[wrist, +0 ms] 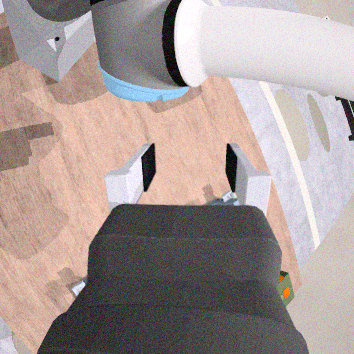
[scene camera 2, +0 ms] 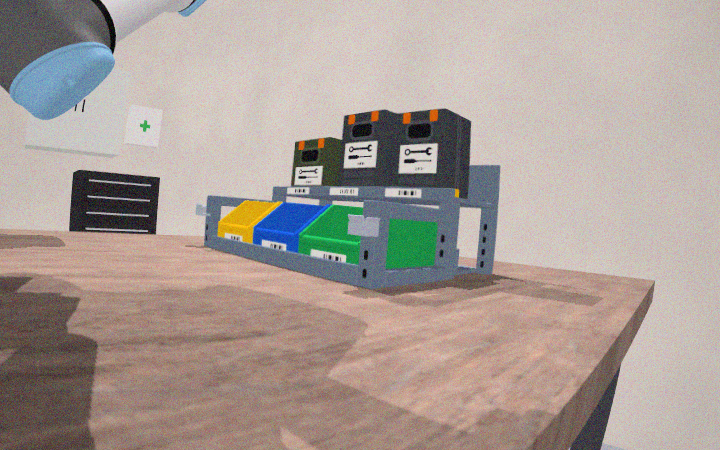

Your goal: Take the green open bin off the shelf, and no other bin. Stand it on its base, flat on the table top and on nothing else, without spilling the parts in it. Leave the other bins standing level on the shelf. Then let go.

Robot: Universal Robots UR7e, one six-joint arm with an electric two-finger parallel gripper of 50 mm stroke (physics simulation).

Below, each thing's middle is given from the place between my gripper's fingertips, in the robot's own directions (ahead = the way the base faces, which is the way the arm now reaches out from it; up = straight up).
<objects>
I see the blue bin [scene camera 2: 280, 229] 24 cm ahead of my hand, 5 cm to the left of it and 29 cm below it. Round my hand: green open bin [scene camera 2: 327, 236] 25 cm ahead, 6 cm to the right, 29 cm below; yellow bin [scene camera 2: 238, 225] 22 cm ahead, 16 cm to the left, 29 cm below.
</objects>
